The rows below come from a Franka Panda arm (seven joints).
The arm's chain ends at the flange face. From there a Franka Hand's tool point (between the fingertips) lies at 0.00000 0.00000 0.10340 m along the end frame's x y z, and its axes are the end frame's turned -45 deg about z.
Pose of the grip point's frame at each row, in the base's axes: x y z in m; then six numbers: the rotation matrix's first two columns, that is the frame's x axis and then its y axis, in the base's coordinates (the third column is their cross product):
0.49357 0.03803 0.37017 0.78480 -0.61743 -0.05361 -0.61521 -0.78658 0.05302
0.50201 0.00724 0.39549 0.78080 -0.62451 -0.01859 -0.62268 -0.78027 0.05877
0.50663 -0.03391 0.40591 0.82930 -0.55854 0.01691 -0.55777 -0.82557 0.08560
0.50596 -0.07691 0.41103 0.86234 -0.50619 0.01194 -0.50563 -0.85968 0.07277
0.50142 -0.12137 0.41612 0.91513 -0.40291 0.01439 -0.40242 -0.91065 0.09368
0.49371 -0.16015 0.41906 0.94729 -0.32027 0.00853 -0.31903 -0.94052 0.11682
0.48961 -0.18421 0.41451 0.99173 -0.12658 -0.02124 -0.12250 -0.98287 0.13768
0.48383 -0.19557 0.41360 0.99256 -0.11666 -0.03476 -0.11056 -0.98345 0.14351
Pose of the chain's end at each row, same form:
0.50132 0.03892 0.47328 0.11992 -0.99278 -0.00042 -0.98996 -0.11961 0.07540
0.50730 0.01079 0.49869 0.11181 -0.99333 0.02841 -0.99241 -0.11014 0.05470
0.51013 -0.02559 0.50892 0.19200 -0.97871 0.07249 -0.98081 -0.18882 0.04857
0.50871 -0.06980 0.51415 0.25223 -0.96582 0.05990 -0.96730 -0.24996 0.04301
0.50397 -0.11191 0.51905 0.36254 -0.92883 0.07642 -0.93165 -0.35903 0.05607
0.49675 -0.14843 0.52175 0.44425 -0.89151 0.08864 -0.89542 -0.43858 0.07657
0.49357 -0.17036 0.51690 0.61464 -0.78450 0.08234 -0.78788 -0.60549 0.11237
0.48910 -0.18124 0.51587 0.62367 -0.77790 0.07690 -0.78002 -0.61291 0.12606

